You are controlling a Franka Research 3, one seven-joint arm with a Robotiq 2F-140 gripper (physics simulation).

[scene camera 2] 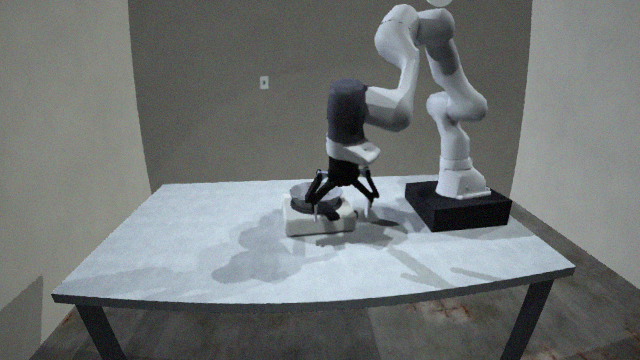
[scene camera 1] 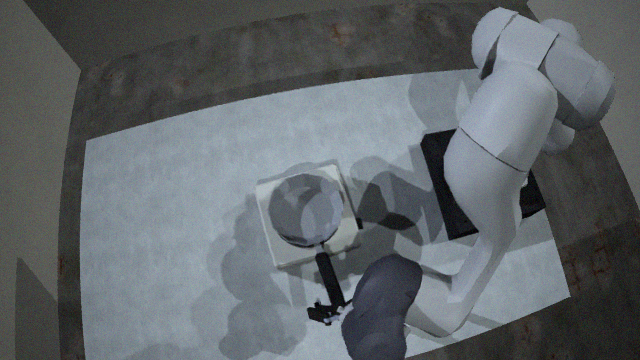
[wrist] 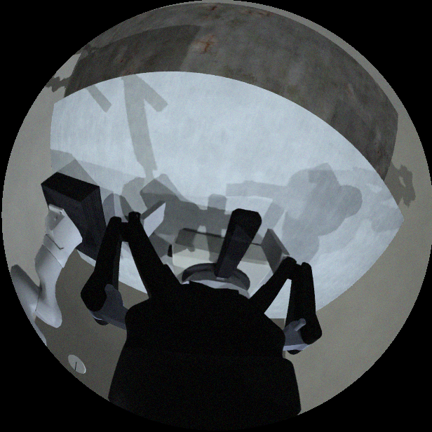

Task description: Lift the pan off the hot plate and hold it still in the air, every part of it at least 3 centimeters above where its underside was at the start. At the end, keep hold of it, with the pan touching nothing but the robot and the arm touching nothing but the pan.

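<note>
The pan (scene camera 1: 306, 210) (scene camera 2: 299, 192) (wrist: 215, 272) sits upright on the cream hot plate (scene camera 1: 285, 256) (scene camera 2: 300, 225) (wrist: 195, 257). Its black handle (scene camera 1: 330, 280) (scene camera 2: 330, 213) (wrist: 239, 242) sticks out past the plate's edge, toward camera 2. My gripper (scene camera 2: 342, 210) (wrist: 215, 224) is wide open and points down, its fingers on either side of the handle. In the wrist view the handle lies nearer the right finger, with a gap on each side. In scene camera 1 the arm hides much of the gripper, and it covers the handle's end. Exact fingertip height against the handle is hard to tell.
The arm's black base block (scene camera 1: 452, 220) (scene camera 2: 470, 217) (wrist: 90, 215) stands on the table (scene camera 1: 165, 200) (scene camera 2: 175, 285) (wrist: 210, 115), right of the hot plate in both scene views. A small black knob (scene camera 1: 360, 223) shows on the hot plate's side facing the base. Arm shadows cross the table.
</note>
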